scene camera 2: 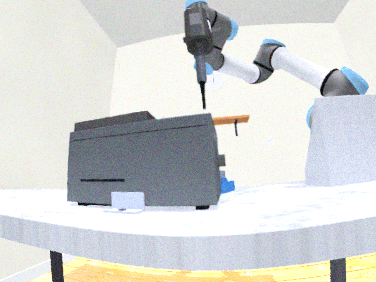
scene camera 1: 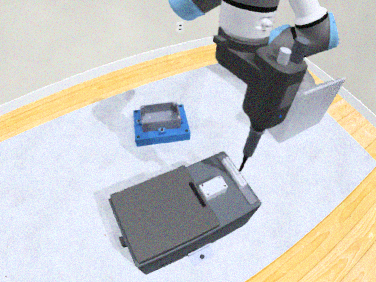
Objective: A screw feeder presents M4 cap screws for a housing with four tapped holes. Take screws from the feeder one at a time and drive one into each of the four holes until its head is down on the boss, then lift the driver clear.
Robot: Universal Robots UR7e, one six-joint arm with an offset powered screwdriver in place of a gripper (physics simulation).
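Observation:
The dark grey screw feeder (scene camera 1: 165,215) (scene camera 2: 145,165) stands on the table; a white block (scene camera 1: 214,187) with small dark holes sits on its top in scene camera 1. The grey open housing (scene camera 1: 162,123) sits on a blue fixture (scene camera 1: 165,137) (scene camera 2: 228,186) behind the feeder. The screws in its corner holes are too small to make out. My screwdriver (scene camera 1: 241,170) (scene camera 2: 204,107) points down, its tip in the air above the level of the feeder's top, near the feeder's right end in both views. It is apart from the housing. Whether the tip carries a screw cannot be told.
A pale upright panel (scene camera 1: 307,112) (scene camera 2: 340,142) stands at the right, by the arm's base. A small pale bracket (scene camera 1: 199,252) (scene camera 2: 128,200) is at the feeder's front side. An orange shelf (scene camera 2: 232,120) shows behind the feeder in scene camera 2.

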